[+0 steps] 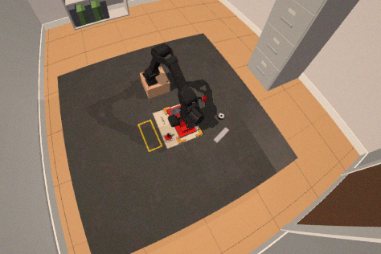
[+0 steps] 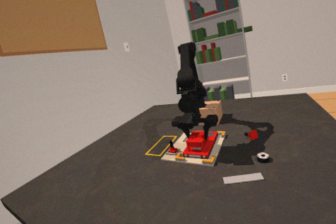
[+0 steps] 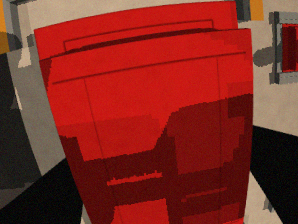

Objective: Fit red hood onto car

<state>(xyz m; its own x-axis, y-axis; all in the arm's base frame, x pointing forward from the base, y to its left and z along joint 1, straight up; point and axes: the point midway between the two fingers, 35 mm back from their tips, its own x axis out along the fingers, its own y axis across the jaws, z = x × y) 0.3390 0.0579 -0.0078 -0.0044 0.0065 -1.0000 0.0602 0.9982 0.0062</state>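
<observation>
My gripper tip is 1 cm below the red hood. Round my gripper tip: grey engine block (3 cm below).
</observation>
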